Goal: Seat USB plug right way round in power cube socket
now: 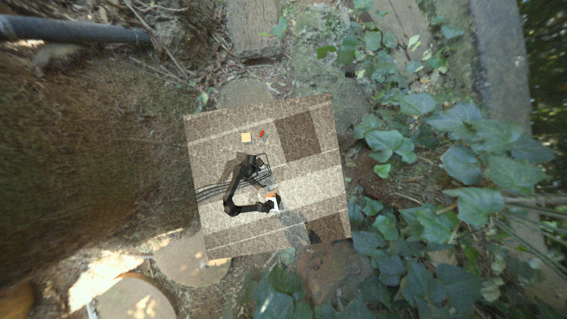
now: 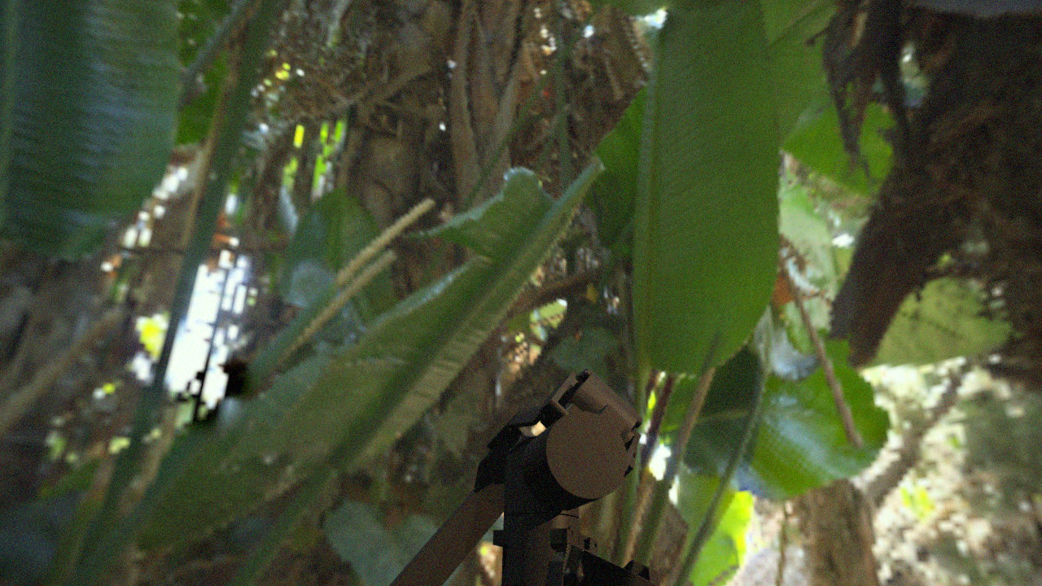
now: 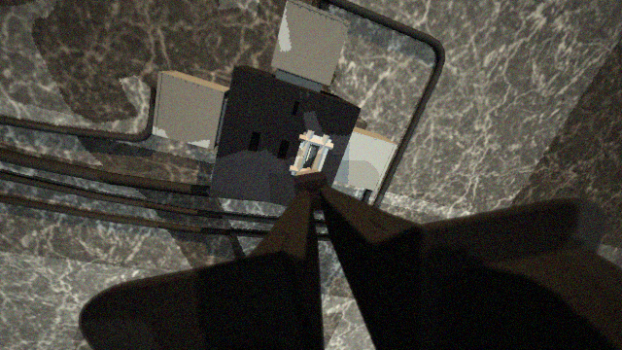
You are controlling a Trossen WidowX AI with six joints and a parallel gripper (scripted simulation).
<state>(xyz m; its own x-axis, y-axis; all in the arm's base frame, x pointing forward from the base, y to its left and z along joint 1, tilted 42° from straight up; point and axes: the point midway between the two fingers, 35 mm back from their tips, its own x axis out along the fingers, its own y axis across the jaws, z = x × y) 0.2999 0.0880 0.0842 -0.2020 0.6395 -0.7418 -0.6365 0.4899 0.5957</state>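
My gripper tip is now 70 mm above the socket and 10 mm to the left of it. Also, from my gripper tip: tan box (260 mm ahead, 130 mm below, 90 mm to the left).
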